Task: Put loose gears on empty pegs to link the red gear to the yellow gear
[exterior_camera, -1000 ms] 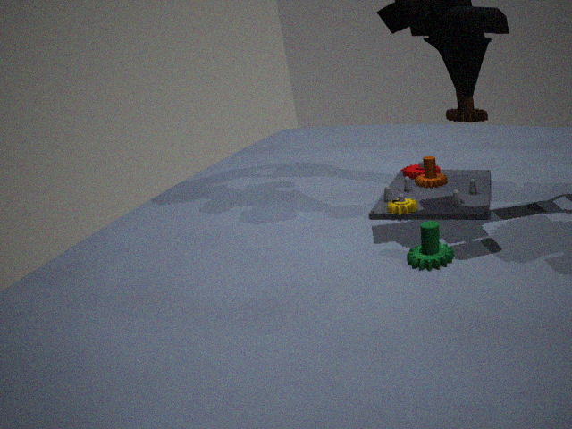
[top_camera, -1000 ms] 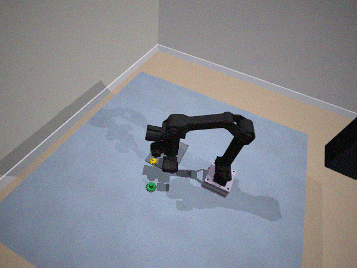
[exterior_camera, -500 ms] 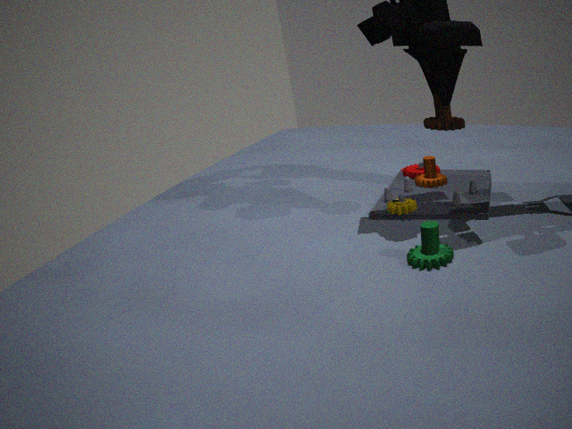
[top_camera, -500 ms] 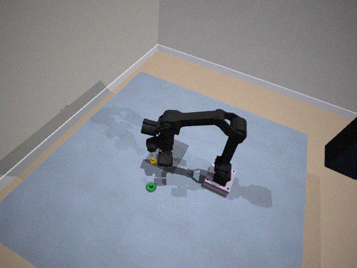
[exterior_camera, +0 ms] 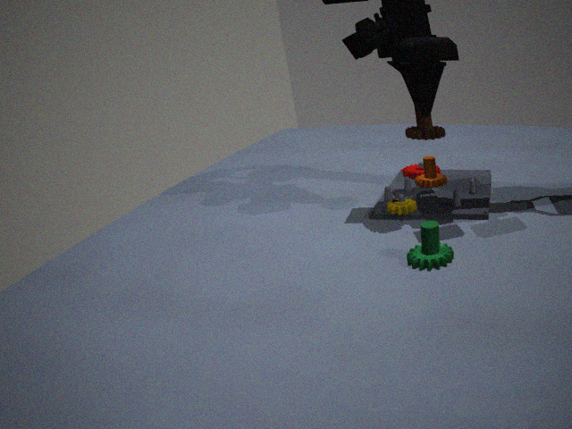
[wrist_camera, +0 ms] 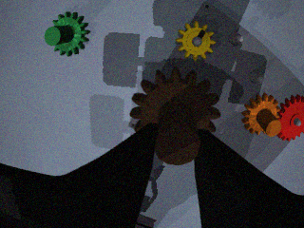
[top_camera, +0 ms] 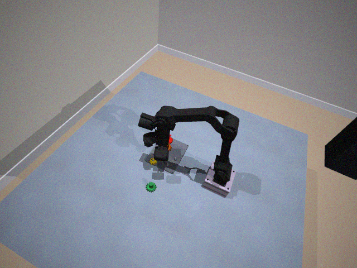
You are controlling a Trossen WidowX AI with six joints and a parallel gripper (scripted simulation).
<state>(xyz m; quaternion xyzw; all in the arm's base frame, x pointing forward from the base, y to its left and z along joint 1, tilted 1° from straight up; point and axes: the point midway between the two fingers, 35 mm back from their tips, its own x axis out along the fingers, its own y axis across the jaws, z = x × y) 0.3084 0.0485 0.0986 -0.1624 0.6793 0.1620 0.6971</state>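
My gripper tip is now 12 cm to the left of the orange gear, 11 cm above it and 2 cm short of it. The rest, counted from my gripper tip: yellow gear 12 cm below, 4 cm ahead; then red gear 17 cm to the right, 12 cm below, 5 cm ahead; then green gear 13 cm to the left, 12 cm below, 2 cm behind.
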